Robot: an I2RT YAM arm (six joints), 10 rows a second.
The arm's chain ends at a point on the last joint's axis. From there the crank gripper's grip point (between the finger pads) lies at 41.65 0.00 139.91 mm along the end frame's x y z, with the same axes.
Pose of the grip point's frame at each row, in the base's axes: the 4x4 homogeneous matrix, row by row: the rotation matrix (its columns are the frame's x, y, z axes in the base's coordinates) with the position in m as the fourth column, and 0 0 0 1 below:
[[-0.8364 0.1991 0.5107 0.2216], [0.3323 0.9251 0.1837 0.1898], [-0.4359 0.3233 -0.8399 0.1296], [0 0 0 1]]
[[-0.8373 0.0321 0.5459 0.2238], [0.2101 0.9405 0.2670 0.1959], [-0.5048 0.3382 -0.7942 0.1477], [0 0 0 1]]
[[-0.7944 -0.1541 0.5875 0.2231], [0.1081 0.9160 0.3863 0.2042], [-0.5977 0.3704 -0.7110 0.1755], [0 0 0 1]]
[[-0.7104 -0.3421 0.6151 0.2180], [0.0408 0.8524 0.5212 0.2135], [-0.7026 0.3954 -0.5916 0.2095], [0 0 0 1]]
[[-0.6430 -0.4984 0.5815 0.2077], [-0.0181 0.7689 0.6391 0.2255], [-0.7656 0.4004 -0.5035 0.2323], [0 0 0 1]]
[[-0.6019 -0.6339 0.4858 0.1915], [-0.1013 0.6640 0.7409 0.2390], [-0.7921 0.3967 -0.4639 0.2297], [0 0 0 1]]
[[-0.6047 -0.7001 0.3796 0.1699], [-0.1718 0.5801 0.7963 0.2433], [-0.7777 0.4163 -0.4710 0.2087], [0 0 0 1]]
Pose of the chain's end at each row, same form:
[[-0.8364 0.1991 0.5107 0.1850], [0.3323 0.9251 0.1837 0.1503], [-0.4359 0.3233 -0.8399 0.2653], [0 0 0 1]]
[[-0.8373 0.0321 0.5459 0.1823], [0.2101 0.9405 0.2670 0.1498], [-0.5048 0.3382 -0.7942 0.2798], [0 0 0 1]]
[[-0.7944 -0.1541 0.5875 0.1740], [0.1081 0.9160 0.3863 0.1457], [-0.5977 0.3704 -0.7110 0.2999], [0 0 0 1]]
[[-0.7104 -0.3421 0.6151 0.1615], [0.0408 0.8524 0.5212 0.1389], [-0.7026 0.3954 -0.5916 0.3215], [0 0 0 1]]
[[-0.6430 -0.4984 0.5815 0.1531], [-0.0181 0.7689 0.6391 0.1368], [-0.7656 0.4004 -0.5035 0.3346], [0 0 0 1]]
[[-0.6019 -0.6339 0.4858 0.1486], [-0.1013 0.6640 0.7409 0.1396], [-0.7921 0.3967 -0.4639 0.3276], [0 0 0 1]]
[[-0.6047 -0.7001 0.3796 0.1420], [-0.1718 0.5801 0.7963 0.1390], [-0.7777 0.4163 -0.4710 0.3070], [0 0 0 1]]

